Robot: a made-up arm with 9 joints. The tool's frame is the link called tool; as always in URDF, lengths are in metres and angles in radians. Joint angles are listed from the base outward.
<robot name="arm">
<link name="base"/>
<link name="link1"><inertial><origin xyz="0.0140 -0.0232 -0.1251"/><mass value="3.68"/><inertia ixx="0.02" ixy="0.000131" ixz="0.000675" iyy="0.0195" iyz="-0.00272" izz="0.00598"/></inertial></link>
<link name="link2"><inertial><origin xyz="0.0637 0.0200 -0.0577"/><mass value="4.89"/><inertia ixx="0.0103" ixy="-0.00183" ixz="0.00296" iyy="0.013" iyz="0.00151" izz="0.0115"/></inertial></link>
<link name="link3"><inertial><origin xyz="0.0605 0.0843 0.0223"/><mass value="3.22"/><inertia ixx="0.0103" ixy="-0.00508" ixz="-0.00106" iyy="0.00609" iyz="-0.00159" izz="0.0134"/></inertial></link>
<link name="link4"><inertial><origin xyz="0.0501 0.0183 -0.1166"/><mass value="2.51"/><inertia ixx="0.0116" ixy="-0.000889" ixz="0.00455" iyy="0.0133" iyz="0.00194" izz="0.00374"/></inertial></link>
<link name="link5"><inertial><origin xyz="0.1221 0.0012 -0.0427"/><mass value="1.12"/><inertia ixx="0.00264" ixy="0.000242" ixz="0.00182" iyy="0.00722" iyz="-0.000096" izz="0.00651"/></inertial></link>
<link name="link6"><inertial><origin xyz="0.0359 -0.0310 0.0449"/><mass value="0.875"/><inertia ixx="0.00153" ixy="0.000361" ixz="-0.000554" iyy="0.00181" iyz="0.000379" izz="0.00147"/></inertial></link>
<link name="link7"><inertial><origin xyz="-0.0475 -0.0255 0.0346"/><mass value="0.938"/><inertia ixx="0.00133" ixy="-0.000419" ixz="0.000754" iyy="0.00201" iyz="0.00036" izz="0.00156"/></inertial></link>
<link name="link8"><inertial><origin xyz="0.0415 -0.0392 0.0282"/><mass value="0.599"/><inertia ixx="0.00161" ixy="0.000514" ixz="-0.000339" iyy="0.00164" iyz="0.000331" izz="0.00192"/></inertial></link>
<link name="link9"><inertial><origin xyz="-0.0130 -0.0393 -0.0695"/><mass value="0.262"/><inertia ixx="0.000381" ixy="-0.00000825" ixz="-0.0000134" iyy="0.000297" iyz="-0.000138" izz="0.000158"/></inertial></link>
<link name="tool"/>
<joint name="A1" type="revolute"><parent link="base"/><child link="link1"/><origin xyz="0 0 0.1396"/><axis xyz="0 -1 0"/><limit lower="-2.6" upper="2.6"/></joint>
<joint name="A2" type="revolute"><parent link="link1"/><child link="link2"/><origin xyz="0.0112 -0.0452 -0.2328"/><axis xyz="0 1 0"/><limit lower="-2.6" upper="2.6"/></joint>
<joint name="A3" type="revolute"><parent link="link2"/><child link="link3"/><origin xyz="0.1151 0.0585 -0.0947"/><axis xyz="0 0 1"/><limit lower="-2.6" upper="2.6"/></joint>
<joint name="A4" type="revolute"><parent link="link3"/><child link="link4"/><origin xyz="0.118 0.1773 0.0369"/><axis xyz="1 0 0"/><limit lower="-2.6" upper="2.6"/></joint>
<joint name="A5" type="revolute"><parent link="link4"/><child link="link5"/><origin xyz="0.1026 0.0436 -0.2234"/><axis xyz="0 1 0"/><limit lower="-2.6" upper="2.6"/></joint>
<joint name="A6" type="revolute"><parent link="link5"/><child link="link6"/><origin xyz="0.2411 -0.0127 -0.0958"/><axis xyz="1 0 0"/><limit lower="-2.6" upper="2.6"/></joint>
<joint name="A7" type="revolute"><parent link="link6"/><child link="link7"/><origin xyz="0.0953 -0.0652 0.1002"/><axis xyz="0 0 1"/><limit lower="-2.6" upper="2.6"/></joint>
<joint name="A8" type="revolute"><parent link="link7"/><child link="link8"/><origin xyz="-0.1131 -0.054 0.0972"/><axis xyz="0 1 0"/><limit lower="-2.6" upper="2.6"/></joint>
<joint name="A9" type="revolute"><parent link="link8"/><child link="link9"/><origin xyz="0.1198 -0.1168 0.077"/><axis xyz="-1 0 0"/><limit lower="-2.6" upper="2.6"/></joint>
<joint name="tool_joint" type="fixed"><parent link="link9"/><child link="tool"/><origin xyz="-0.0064 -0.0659 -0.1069"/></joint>
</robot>
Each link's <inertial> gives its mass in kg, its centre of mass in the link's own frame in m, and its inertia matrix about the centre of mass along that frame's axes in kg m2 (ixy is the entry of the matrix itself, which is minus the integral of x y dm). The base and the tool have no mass. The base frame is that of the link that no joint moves.
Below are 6 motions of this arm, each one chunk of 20 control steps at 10 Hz.
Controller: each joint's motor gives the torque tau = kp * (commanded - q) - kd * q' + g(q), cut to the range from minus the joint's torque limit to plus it. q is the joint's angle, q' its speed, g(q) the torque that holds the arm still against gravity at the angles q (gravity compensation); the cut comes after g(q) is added. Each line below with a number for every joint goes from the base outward.
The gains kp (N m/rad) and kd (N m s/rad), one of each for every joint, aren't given. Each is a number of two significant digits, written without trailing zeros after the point. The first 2 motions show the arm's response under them.
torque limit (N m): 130 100 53 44 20 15 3.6 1 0.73
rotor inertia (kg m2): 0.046 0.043 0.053 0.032 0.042 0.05 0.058 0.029 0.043
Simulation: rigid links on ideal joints. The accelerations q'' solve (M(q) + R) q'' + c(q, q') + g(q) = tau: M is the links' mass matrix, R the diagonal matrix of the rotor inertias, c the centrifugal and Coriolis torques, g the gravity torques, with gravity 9.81 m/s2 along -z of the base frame. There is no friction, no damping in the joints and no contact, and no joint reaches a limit. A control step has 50 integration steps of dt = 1/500 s. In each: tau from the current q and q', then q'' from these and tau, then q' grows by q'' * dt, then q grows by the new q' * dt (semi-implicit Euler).
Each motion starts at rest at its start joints. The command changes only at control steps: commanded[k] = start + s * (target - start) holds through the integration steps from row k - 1 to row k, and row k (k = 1, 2, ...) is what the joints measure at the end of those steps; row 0 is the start. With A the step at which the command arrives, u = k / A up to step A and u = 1 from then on. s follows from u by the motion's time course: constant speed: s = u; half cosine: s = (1 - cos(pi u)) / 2; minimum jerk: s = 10 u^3 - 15 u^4 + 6 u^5; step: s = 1 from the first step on.
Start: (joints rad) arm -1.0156 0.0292 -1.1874 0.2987 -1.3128 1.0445 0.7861 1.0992 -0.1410
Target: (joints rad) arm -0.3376 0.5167 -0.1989 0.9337 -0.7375 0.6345 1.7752 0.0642 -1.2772
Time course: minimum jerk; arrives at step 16
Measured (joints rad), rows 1 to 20:
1: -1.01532 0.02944 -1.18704 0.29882 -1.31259 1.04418 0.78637 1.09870 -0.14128
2: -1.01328 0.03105 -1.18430 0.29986 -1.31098 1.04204 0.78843 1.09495 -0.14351
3: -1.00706 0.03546 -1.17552 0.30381 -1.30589 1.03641 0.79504 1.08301 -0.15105
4: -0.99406 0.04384 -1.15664 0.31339 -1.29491 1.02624 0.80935 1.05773 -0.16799
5: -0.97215 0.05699 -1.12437 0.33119 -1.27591 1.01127 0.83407 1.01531 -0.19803
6: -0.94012 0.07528 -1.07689 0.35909 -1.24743 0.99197 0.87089 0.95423 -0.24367
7: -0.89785 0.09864 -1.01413 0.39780 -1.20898 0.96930 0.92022 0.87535 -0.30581
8: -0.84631 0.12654 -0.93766 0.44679 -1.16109 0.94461 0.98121 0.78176 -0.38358
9: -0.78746 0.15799 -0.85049 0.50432 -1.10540 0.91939 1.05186 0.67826 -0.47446
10: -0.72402 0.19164 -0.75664 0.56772 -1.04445 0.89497 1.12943 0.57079 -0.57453
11: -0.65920 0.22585 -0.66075 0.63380 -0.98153 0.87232 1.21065 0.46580 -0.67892
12: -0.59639 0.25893 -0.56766 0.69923 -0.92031 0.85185 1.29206 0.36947 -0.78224
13: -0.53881 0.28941 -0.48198 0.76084 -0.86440 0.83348 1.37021 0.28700 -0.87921
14: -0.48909 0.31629 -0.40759 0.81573 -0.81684 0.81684 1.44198 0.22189 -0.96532
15: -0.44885 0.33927 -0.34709 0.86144 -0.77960 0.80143 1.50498 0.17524 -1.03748
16: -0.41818 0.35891 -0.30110 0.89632 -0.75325 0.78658 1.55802 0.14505 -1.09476
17: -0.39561 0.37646 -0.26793 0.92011 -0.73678 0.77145 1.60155 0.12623 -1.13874
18: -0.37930 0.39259 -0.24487 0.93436 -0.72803 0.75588 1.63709 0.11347 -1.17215
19: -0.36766 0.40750 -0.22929 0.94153 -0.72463 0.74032 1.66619 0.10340 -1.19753
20: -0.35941 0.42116 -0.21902 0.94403 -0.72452 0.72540 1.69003 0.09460 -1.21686
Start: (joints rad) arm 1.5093 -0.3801 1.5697 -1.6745 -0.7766 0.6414 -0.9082 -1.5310 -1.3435
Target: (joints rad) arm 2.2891 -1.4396 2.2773 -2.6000 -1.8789 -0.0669 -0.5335 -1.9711 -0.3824
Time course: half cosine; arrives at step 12
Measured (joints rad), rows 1 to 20:
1: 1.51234 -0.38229 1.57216 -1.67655 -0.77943 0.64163 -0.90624 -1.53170 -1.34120
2: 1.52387 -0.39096 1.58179 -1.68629 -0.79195 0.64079 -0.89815 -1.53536 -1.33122
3: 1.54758 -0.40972 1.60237 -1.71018 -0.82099 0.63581 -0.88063 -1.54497 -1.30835
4: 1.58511 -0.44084 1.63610 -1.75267 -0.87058 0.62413 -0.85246 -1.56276 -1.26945
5: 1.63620 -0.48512 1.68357 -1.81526 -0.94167 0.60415 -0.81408 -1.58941 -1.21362
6: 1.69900 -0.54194 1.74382 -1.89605 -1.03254 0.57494 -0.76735 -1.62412 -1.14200
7: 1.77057 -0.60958 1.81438 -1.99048 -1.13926 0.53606 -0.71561 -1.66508 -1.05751
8: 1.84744 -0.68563 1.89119 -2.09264 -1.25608 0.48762 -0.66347 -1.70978 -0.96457
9: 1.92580 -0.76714 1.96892 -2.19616 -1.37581 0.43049 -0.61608 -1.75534 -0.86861
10: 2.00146 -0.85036 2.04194 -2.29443 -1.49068 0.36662 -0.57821 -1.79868 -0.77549
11: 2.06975 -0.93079 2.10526 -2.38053 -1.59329 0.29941 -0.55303 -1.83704 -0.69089
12: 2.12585 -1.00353 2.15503 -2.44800 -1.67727 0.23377 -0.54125 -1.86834 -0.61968
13: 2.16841 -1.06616 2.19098 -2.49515 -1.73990 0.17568 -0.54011 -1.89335 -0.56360
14: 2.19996 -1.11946 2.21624 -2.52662 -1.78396 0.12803 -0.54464 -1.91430 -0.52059
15: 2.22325 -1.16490 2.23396 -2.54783 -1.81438 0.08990 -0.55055 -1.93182 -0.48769
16: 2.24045 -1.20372 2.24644 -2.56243 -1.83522 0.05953 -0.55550 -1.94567 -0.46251
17: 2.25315 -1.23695 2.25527 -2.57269 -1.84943 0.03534 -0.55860 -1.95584 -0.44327
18: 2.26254 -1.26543 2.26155 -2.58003 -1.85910 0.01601 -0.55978 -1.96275 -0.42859
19: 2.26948 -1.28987 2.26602 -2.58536 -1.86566 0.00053 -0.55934 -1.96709 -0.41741
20: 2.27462 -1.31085 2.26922 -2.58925 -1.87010 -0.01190 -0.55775 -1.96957 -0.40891
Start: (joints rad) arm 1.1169 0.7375 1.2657 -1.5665 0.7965 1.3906 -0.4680 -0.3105 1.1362
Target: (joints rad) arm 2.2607 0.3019 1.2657 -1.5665 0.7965 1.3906 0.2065 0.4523 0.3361
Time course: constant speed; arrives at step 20
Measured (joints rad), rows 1 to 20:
1: 1.12838 0.73723 1.26707 -1.55398 0.79660 1.38969 -0.46964 -0.30652 1.13133
2: 1.15068 0.73503 1.26806 -1.53426 0.79591 1.39001 -0.46859 -0.29080 1.11839
3: 1.18144 0.73063 1.26853 -1.51355 0.79531 1.39191 -0.46130 -0.26325 1.09830
4: 1.21878 0.72395 1.26854 -1.49549 0.79502 1.39504 -0.44658 -0.22718 1.07271
5: 1.26123 0.71501 1.26817 -1.48194 0.79502 1.39889 -0.42482 -0.18630 1.04312
6: 1.30763 0.70395 1.26753 -1.47350 0.79519 1.40293 -0.39717 -0.14358 1.01072
7: 1.35707 0.69093 1.26671 -1.46997 0.79544 1.40676 -0.36501 -0.10101 0.97642
8: 1.40882 0.67617 1.26579 -1.47071 0.79569 1.41007 -0.32967 -0.05966 0.94083
9: 1.46230 0.65991 1.26484 -1.47483 0.79588 1.41269 -0.29226 -0.01997 0.90441
10: 1.51705 0.64240 1.26394 -1.48140 0.79599 1.41454 -0.25370 0.01810 0.86742
11: 1.57271 0.62384 1.26314 -1.48951 0.79602 1.41564 -0.21471 0.05478 0.83004
12: 1.62902 0.60446 1.26245 -1.49837 0.79596 1.41606 -0.17580 0.09047 0.79235
13: 1.68574 0.58444 1.26190 -1.50732 0.79584 1.41589 -0.13735 0.12553 0.75442
14: 1.74274 0.56394 1.26149 -1.51584 0.79567 1.41529 -0.09957 0.16034 0.71626
15: 1.79990 0.54310 1.26120 -1.52357 0.79547 1.41436 -0.06260 0.19517 0.67787
16: 1.85714 0.52201 1.26102 -1.53027 0.79526 1.41325 -0.02644 0.23022 0.63926
17: 1.91440 0.50077 1.26093 -1.53582 0.79506 1.41207 0.00894 0.26565 0.60045
18: 1.97166 0.47943 1.26090 -1.54021 0.79488 1.41089 0.04364 0.30150 0.56144
19: 2.02890 0.45804 1.26092 -1.54348 0.79472 1.40981 0.07776 0.33781 0.52225
20: 2.08610 0.43663 1.26098 -1.54572 0.79460 1.40885 0.11145 0.37455 0.48290

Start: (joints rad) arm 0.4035 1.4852 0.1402 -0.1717 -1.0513 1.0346 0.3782 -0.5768 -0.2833
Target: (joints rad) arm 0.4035 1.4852 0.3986 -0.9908 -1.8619 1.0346 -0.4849 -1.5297 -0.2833
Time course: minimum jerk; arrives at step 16
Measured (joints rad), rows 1 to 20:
1: 0.40348 1.48523 0.14030 -0.17201 -1.05158 1.03476 0.37799 -0.57720 -0.28328
2: 0.40338 1.48541 0.14108 -0.17431 -1.05372 1.03581 0.37640 -0.58028 -0.28315
3: 0.40310 1.48591 0.14353 -0.18148 -1.06054 1.03841 0.37120 -0.59018 -0.28281
4: 0.40262 1.48676 0.14871 -0.19666 -1.07534 1.04270 0.35969 -0.61155 -0.28224
5: 0.40200 1.48791 0.15740 -0.22253 -1.10096 1.04822 0.33949 -0.64817 -0.28147
6: 0.40137 1.48916 0.17001 -0.26081 -1.13925 1.05416 0.30908 -0.70206 -0.28057
7: 0.40088 1.49020 0.18651 -0.31195 -1.19073 1.05954 0.26815 -0.77298 -0.27963
8: 0.40071 1.49076 0.20654 -0.37507 -1.25446 1.06349 0.21764 -0.85834 -0.27879
9: 0.40096 1.49061 0.22942 -0.44806 -1.32817 1.06539 0.15942 -0.95353 -0.27822
10: 0.40163 1.48972 0.25421 -0.52765 -1.40836 1.06495 0.09587 -1.05265 -0.27807
11: 0.40260 1.48826 0.27972 -0.60972 -1.49069 1.06228 0.02937 -1.14953 -0.27850
12: 0.40366 1.48652 0.30453 -0.68959 -1.57039 1.05778 -0.03794 -1.23873 -0.27952
13: 0.40459 1.48486 0.32719 -0.76256 -1.64287 1.05206 -0.10424 -1.31622 -0.28102
14: 0.40525 1.48350 0.34649 -0.82467 -1.70445 1.04580 -0.16784 -1.37959 -0.28275
15: 0.40559 1.48256 0.36171 -0.87356 -1.75296 1.03968 -0.22704 -1.42813 -0.28440
16: 0.40565 1.48204 0.37285 -0.90917 -1.78837 1.03435 -0.28030 -1.46290 -0.28570
17: 0.40548 1.48192 0.38066 -0.93379 -1.81286 1.03038 -0.32667 -1.48687 -0.28647
18: 0.40518 1.48206 0.38606 -0.95055 -1.82938 1.02782 -0.36569 -1.50323 -0.28673
19: 0.40484 1.48236 0.38980 -0.96200 -1.84043 1.02638 -0.39745 -1.51428 -0.28663
20: 0.40453 1.48270 0.39241 -0.96993 -1.84780 1.02574 -0.42246 -1.52155 -0.28632

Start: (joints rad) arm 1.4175 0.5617 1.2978 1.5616 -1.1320 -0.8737 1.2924 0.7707 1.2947
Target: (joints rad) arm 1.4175 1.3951 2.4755 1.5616 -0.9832 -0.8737 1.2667 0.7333 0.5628
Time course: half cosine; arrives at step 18
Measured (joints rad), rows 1 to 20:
1: 1.41765 0.56250 1.29946 1.56171 -1.13204 -0.87379 1.29258 0.77015 1.29404
2: 1.41803 0.56564 1.30639 1.56198 -1.13193 -0.87403 1.29310 0.76823 1.29106
3: 1.41853 0.57248 1.32189 1.56227 -1.13107 -0.87437 1.29383 0.76480 1.28389
4: 1.41901 0.58404 1.34813 1.56242 -1.12882 -0.87469 1.29455 0.76045 1.27108
5: 1.41939 0.60106 1.38619 1.56233 -1.12468 -0.87487 1.29515 0.75595 1.25173
6: 1.41961 0.62393 1.43623 1.56203 -1.11832 -0.87476 1.29562 0.75204 1.22541
7: 1.41963 0.65274 1.49766 1.56159 -1.10969 -0.87421 1.29597 0.74923 1.19216
8: 1.41946 0.68726 1.56930 1.56113 -1.09890 -0.87313 1.29621 0.74781 1.15240
9: 1.41911 0.72701 1.64944 1.56079 -1.08625 -0.87151 1.29628 0.74784 1.10691
10: 1.41863 0.77127 1.73600 1.56067 -1.07217 -0.86942 1.29610 0.74915 1.05678
11: 1.41807 0.81914 1.82661 1.56083 -1.05720 -0.86701 1.29553 0.75140 1.00330
12: 1.41750 0.86954 1.91869 1.56126 -1.04193 -0.86455 1.29451 0.75416 0.94796
13: 1.41697 0.92129 2.00959 1.56188 -1.02697 -0.86234 1.29300 0.75691 0.89236
14: 1.41653 0.97313 2.09663 1.56253 -1.01291 -0.86069 1.29106 0.75914 0.83813
15: 1.41621 1.02373 2.17723 1.56304 -1.00031 -0.85987 1.28881 0.76045 0.78689
16: 1.41602 1.07177 2.24898 1.56325 -0.98961 -0.86003 1.28641 0.76060 0.74016
17: 1.41594 1.11595 2.30970 1.56305 -0.98115 -0.86118 1.28398 0.75954 0.69932
18: 1.41595 1.15506 2.35756 1.56244 -0.97514 -0.86322 1.28164 0.75744 0.66557
19: 1.41604 1.18881 2.39266 1.56162 -0.97175 -0.86574 1.27963 0.75442 0.63927
20: 1.41620 1.21782 2.41753 1.56097 -0.97077 -0.86818 1.27807 0.75059 0.61952

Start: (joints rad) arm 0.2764 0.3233 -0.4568 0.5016 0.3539 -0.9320 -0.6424 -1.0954 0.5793
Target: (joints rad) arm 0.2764 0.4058 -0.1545 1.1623 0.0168 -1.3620 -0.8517 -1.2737 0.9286
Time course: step
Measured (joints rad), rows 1 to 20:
1: 0.27423 0.34434 -0.41734 0.55879 0.26629 -0.95401 -0.62086 -1.08833 0.61496
2: 0.27058 0.36111 -0.35741 0.67604 0.19803 -1.00100 -0.61454 -1.11855 0.67829
3: 0.26993 0.37085 -0.29924 0.80056 0.15563 -1.06092 -0.64021 -1.16566 0.73641
4: 0.27132 0.37509 -0.25117 0.90858 0.12603 -1.12080 -0.68767 -1.21229 0.78400
5: 0.27360 0.37618 -0.21549 0.99352 0.10298 -1.17344 -0.74146 -1.25016 0.82181
6: 0.27591 0.37607 -0.19106 1.05630 0.08413 -1.21637 -0.79003 -1.27618 0.85119
7: 0.27777 0.37600 -0.17541 1.10041 0.06858 -1.24981 -0.82770 -1.29070 0.87338
8: 0.27902 0.37651 -0.16596 1.12988 0.05591 -1.27512 -0.85337 -1.29612 0.88967
9: 0.27965 0.37774 -0.16056 1.14846 0.04580 -1.29397 -0.86850 -1.29560 0.90133
10: 0.27980 0.37959 -0.15763 1.15932 0.03794 -1.30797 -0.87560 -1.29200 0.90950
11: 0.27961 0.38187 -0.15614 1.16494 0.03199 -1.31844 -0.87727 -1.28742 0.91516
12: 0.27920 0.38437 -0.15540 1.16722 0.02760 -1.32639 -0.87571 -1.28310 0.91905
13: 0.27871 0.38692 -0.15506 1.16750 0.02446 -1.33256 -0.87255 -1.27963 0.92172
14: 0.27819 0.38940 -0.15489 1.16672 0.02225 -1.33746 -0.86892 -1.27714 0.92358
15: 0.27772 0.39172 -0.15479 1.16549 0.02073 -1.34145 -0.86546 -1.27554 0.92488
16: 0.27730 0.39382 -0.15472 1.16419 0.01969 -1.34475 -0.86249 -1.27462 0.92582
17: 0.27697 0.39568 -0.15465 1.16302 0.01898 -1.34752 -0.86011 -1.27416 0.92650
18: 0.27670 0.39730 -0.15460 1.16209 0.01850 -1.34986 -0.85830 -1.27399 0.92701
19: 0.27651 0.39869 -0.15455 1.16141 0.01815 -1.35184 -0.85696 -1.27397 0.92739
20: 0.27638 0.39986 -0.15451 1.16097 0.01790 -1.35352 -0.85598 -1.27401 0.92769

